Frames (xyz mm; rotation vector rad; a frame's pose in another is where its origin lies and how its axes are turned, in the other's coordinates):
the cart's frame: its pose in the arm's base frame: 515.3 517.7 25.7 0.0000 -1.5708 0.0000
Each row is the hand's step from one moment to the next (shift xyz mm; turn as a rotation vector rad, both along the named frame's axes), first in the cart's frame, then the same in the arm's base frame.
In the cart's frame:
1: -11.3 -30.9 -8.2 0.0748 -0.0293 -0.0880
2: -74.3 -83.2 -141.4 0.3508 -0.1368 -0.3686
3: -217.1 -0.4 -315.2 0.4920 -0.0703 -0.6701
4: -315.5 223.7 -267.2 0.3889 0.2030 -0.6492
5: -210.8 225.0 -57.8 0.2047 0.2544 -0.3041
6: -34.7 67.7 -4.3 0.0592 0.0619 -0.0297
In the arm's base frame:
1: 8.2 -30.9 -11.3 0.0880 -0.0293 0.0748
2: 141.4 -83.2 -74.3 0.3686 -0.1368 0.3508
3: 315.2 -0.4 -217.1 0.6701 -0.0703 0.4920
4: 267.2 223.7 -315.5 0.6492 0.2030 0.3889
5: 57.8 225.0 -210.8 0.3041 0.2544 0.2047
6: 4.3 67.7 -34.7 0.0297 0.0619 0.0592

